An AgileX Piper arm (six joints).
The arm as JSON. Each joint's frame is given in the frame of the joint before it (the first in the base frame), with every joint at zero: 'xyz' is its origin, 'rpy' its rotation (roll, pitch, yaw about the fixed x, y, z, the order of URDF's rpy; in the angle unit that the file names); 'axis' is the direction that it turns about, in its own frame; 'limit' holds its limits. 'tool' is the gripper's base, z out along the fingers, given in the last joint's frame.
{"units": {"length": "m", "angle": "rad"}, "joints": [
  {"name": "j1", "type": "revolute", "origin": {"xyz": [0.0, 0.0, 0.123], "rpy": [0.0, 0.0, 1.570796]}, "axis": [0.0, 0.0, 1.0], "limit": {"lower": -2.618, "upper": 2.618}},
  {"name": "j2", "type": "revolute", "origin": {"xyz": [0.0, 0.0, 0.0], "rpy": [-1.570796, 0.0, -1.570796]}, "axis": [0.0, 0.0, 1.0], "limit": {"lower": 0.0, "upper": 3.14}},
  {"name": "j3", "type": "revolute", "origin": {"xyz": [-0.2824, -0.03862, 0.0], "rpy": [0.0, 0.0, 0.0]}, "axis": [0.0, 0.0, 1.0], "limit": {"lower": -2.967, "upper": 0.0}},
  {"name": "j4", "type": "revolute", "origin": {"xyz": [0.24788, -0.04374, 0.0], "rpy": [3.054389, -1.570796, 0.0]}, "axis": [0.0, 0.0, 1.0], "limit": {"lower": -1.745, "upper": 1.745}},
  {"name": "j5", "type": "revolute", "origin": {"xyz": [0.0, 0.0, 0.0], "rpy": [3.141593, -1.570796, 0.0]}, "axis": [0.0, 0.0, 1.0], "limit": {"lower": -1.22, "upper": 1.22}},
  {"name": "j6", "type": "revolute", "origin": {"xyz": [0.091, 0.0, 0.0], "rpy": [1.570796, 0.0, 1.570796]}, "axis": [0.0, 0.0, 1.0], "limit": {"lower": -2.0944, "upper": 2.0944}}
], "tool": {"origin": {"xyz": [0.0, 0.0, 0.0], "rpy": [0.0, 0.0, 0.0]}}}
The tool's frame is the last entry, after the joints.
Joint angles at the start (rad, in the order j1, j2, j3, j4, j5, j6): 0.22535, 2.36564, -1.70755, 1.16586, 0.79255, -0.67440
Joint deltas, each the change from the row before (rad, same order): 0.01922, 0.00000, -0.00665, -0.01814, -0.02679, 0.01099; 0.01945, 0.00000, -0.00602, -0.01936, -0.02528, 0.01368; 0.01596, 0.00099, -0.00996, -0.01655, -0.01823, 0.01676; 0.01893, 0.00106, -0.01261, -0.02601, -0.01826, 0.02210; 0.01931, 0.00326, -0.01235, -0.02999, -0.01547, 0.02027; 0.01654, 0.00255, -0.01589, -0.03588, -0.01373, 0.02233; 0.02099, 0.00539, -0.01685, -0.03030, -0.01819, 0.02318; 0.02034, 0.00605, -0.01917, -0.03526, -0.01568, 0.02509; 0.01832, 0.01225, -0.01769, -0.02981, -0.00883, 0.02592; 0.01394, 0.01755, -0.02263, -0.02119, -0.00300, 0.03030; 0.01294, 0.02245, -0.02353, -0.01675, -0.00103, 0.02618; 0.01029, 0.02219, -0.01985, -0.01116, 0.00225, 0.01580
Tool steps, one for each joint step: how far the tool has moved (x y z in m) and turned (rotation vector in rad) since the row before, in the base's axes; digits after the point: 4 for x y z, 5 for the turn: -0.0005, 0.0075, 0.0005, -0.02050, -0.01556, 0.00147; -0.0009, 0.0076, 0.0004, -0.01948, -0.01346, 0.00169; -0.0002, 0.0066, 0.0013, -0.01228, -0.01052, 0.00000; -0.0006, 0.0078, 0.0016, -0.01695, -0.01232, 0.00419; -0.0011, 0.0079, 0.0004, -0.01989, -0.01169, 0.00959; -0.0003, 0.0067, 0.0016, -0.02155, -0.01595, 0.00933; -0.0007, 0.0089, 0.0008, -0.01739, -0.01596, 0.00677; -0.0006, 0.0087, 0.0010, -0.01873, -0.01728, 0.00873; -0.0011, 0.0081, -0.0024, -0.01506, -0.00418, 0.00820; 0.0001, 0.0069, -0.0034, -0.00583, 0.00539, 0.00065; 0.0002, 0.0068, -0.0057, -0.00496, 0.00906, 0.00164; -0.0001, 0.0056, -0.0065, -0.00498, 0.00976, 0.00584
